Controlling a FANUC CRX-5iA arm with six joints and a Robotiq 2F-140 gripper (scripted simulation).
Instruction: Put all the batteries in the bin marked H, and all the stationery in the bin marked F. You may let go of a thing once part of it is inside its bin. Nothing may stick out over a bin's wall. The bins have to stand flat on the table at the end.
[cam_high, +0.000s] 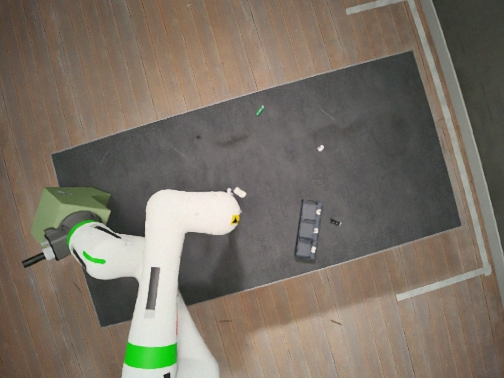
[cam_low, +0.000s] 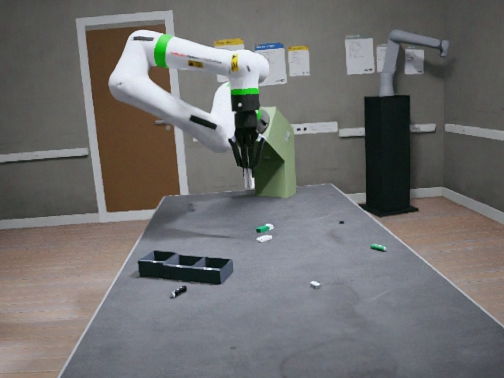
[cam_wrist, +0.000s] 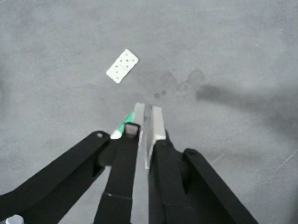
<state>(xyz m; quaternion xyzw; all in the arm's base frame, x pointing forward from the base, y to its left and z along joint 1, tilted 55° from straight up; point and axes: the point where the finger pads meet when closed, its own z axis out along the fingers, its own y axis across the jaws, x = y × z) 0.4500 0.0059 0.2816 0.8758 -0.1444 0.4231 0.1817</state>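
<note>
My gripper is now 23 cm short of the tray, 26 cm to the left of it and 18 cm above it. Also, from my hand: tiny black item (1 cm behind, 34 cm to the left, 20 cm below); green-and-white block (6 cm behind, 7 cm to the left, 20 cm below); white eraser-like piece (4 cm ahead, 3 cm to the left, 20 cm below).
</note>
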